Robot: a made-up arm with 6 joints.
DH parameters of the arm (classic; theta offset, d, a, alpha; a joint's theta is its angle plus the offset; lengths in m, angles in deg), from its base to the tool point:
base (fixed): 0 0 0 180
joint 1: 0 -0.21 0.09 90
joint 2: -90 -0.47 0.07 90
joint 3: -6.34 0 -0.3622 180
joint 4: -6.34 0.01 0.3 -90
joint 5: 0 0 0.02 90
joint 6: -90 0.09 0.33 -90
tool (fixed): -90 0.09 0 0
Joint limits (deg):
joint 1: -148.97..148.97
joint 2: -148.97..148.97
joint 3: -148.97..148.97
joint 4: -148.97..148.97
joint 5: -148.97..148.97
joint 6: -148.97..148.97
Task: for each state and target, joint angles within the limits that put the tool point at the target. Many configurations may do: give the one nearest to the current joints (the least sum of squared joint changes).
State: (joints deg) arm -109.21 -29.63 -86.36 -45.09 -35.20 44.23
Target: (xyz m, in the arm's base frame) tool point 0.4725 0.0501 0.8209
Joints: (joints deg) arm -104.49 -37.27 -95.44 -40.22 -28.38 47.20
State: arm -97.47 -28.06 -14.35 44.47 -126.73 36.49
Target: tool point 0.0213 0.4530 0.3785
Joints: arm -131.22 -42.69 -23.07 36.99 -106.51 44.97
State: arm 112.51 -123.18 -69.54 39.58 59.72 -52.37
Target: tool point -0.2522 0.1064 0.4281
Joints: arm 101.90 -110.06 -59.45 34.41 36.20 -80.06
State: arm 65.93 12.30 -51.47 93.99 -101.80 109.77
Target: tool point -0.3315 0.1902 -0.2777
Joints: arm 79.49 52.63 -28.50 86.77 -102.56 133.58
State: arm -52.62 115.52 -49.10 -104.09 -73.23 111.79
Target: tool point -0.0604 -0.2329 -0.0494
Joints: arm -58.44 114.36 -18.83 -111.31 -84.82 88.92
